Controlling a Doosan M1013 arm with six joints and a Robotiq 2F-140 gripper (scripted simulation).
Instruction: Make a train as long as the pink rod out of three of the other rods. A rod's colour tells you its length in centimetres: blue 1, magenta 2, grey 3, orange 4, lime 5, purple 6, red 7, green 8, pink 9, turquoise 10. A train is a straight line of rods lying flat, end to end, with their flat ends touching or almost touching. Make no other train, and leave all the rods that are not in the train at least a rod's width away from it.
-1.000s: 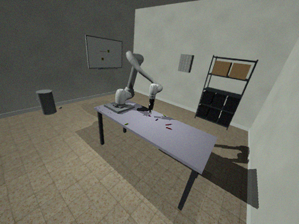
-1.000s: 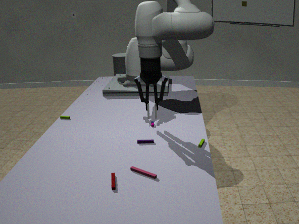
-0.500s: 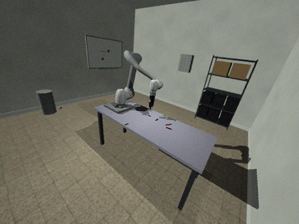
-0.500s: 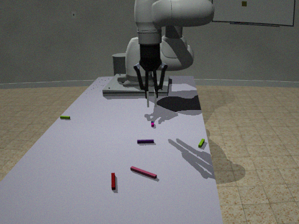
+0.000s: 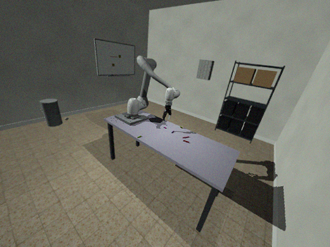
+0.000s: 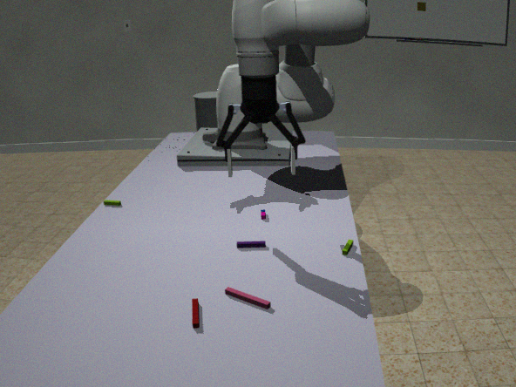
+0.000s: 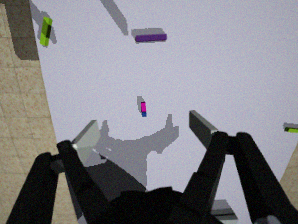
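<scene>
Right now the purple rod is 130 mm ahead of my hand, 30 mm to the right of it and 120 mm below it. From my hand the other things lie so: magenta rod (10 mm behind, 120 mm below); then blue rod (20 mm behind, 120 mm below); then pink rod (330 mm ahead, 40 mm to the right, 120 mm below).
</scene>
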